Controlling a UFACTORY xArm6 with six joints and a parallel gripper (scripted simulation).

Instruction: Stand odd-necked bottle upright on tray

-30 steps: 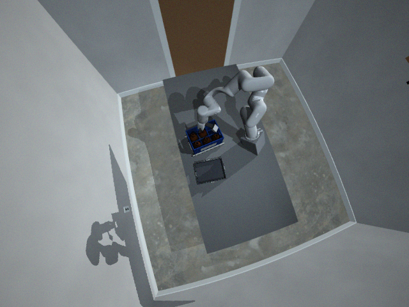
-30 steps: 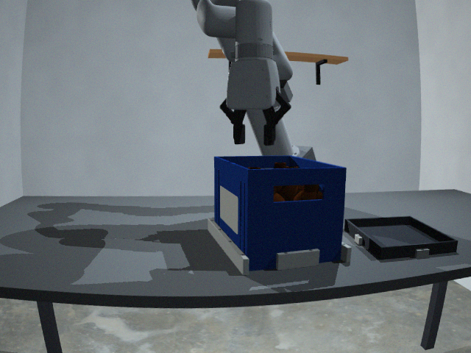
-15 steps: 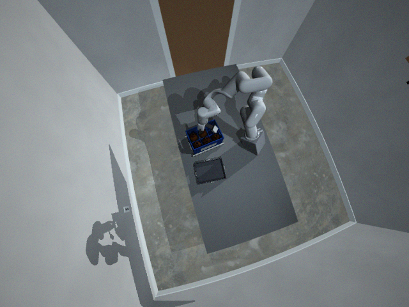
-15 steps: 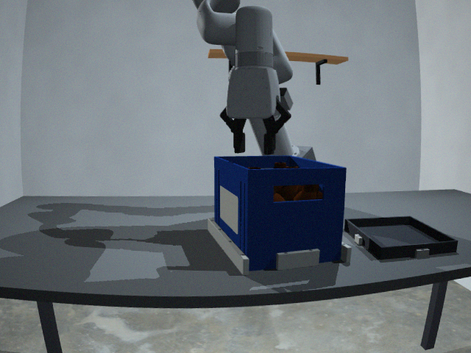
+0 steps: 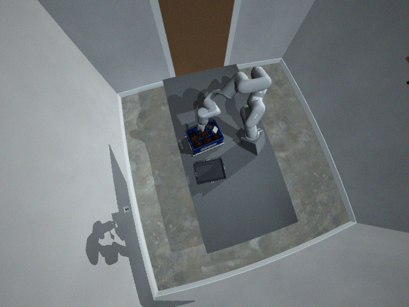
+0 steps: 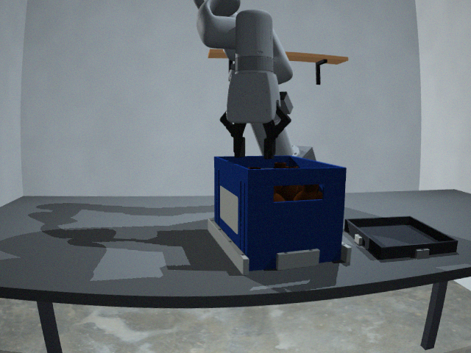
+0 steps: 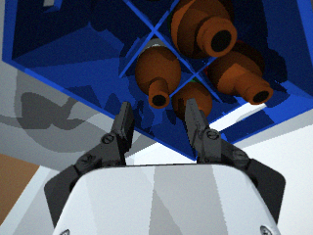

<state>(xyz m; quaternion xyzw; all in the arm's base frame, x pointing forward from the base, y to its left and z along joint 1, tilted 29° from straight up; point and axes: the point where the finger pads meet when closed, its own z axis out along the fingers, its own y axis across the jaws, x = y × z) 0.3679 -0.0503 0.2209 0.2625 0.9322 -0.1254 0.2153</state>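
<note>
My gripper is now 110 mm above the bottle. The rest, counted from my hand: blue crate: 40 mm to the left, 120 mm below; then dark tray: 10 mm ahead, 330 mm to the left, 190 mm below.
</note>
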